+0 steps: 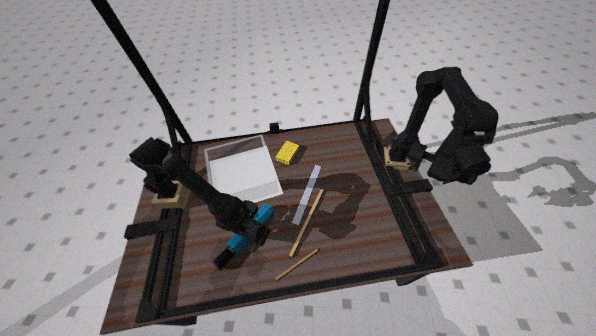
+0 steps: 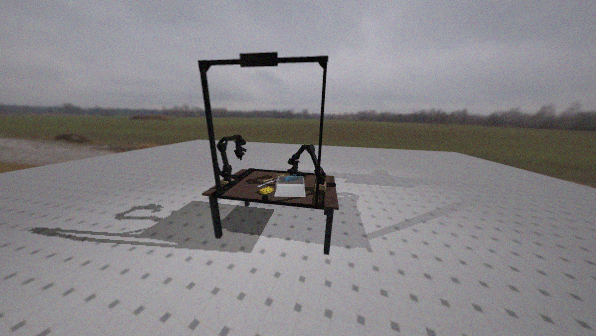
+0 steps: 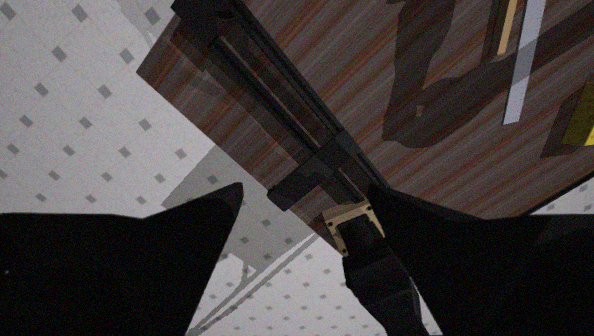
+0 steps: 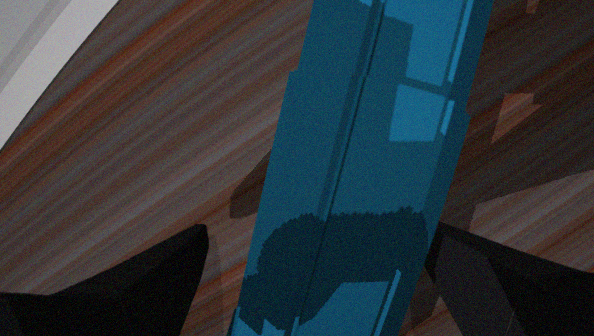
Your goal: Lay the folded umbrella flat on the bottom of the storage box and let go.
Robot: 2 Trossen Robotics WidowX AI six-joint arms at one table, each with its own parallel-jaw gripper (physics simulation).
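Note:
The folded umbrella [image 1: 237, 243] [image 4: 346, 160] is blue with a black handle and lies flat on the wooden table [image 1: 363, 230], in front of the storage box. The storage box [image 1: 240, 173] [image 2: 290, 191] has clear walls and a white bottom and holds nothing. My right gripper [image 1: 253, 230] [image 4: 311, 231] is open and sits low over the umbrella's middle, with a finger on each side of it. My left gripper [image 1: 443, 173] [image 2: 239, 151] [image 3: 306, 189] is open and empty, held high beyond the table's right edge.
A yellow block [image 1: 287, 152] [image 2: 266, 190] lies right of the box. A clear flat strip [image 1: 307, 194] and two wooden sticks [image 1: 307, 223] [image 1: 297, 264] lie mid-table. Black frame posts [image 1: 368, 67] and rails run along both sides.

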